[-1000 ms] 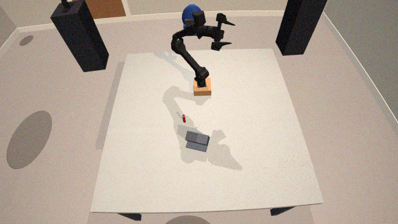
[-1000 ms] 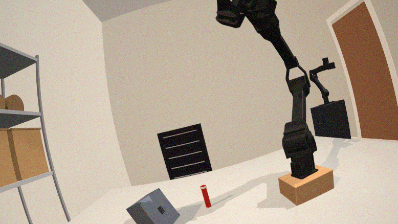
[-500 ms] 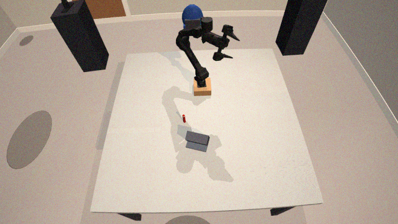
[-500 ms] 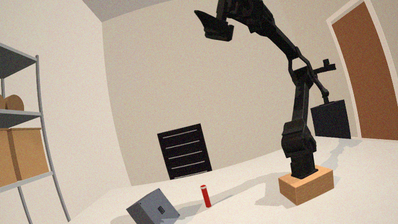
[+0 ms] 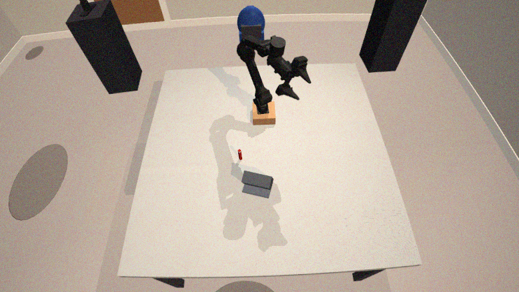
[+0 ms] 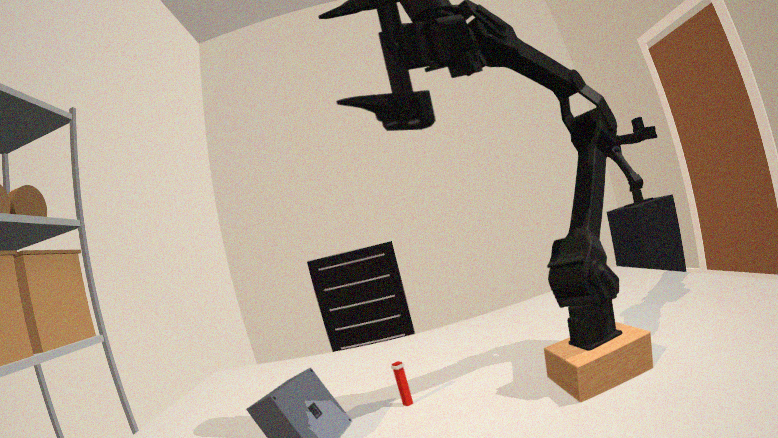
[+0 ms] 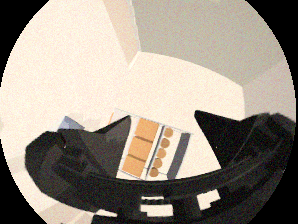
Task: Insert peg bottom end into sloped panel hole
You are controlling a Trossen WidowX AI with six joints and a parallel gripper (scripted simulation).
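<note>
The red peg is 390 mm below my gripper tip, 280 mm to the right of it and 10 mm behind it. From my gripper tip the other things lie so: grey sloped panel 400 mm below, 210 mm to the right, 150 mm ahead.
</note>
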